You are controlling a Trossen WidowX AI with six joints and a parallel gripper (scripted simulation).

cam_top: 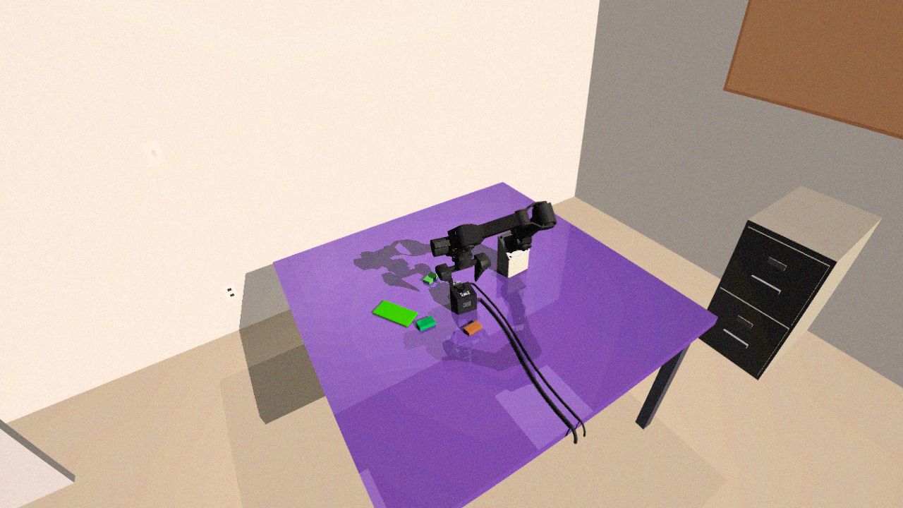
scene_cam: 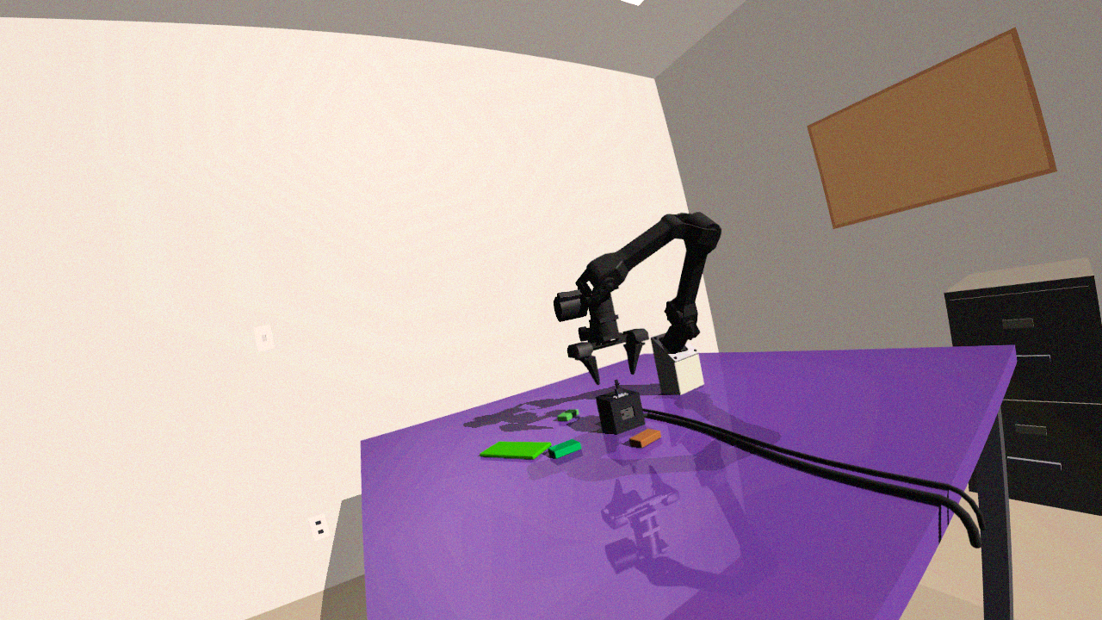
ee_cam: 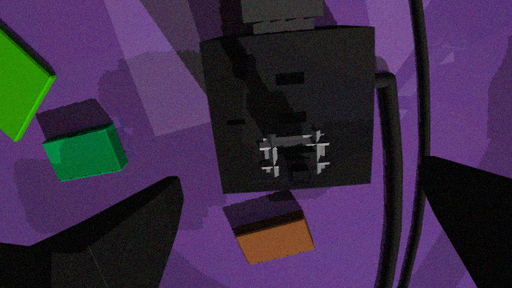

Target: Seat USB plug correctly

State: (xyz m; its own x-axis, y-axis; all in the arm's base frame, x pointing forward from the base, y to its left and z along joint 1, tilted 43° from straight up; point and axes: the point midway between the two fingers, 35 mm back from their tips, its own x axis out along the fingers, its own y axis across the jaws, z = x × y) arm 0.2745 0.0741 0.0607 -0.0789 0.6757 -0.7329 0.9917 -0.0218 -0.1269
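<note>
My gripper tip is now 2 cm above the USB plug. The rest, counted from my gripper tip: orange block 11 cm to the left, 11 cm below, 3 cm ahead; then teal block 16 cm ahead, 11 cm below, 1 cm to the left; then USB socket 4 cm below, 1 cm to the left.
</note>
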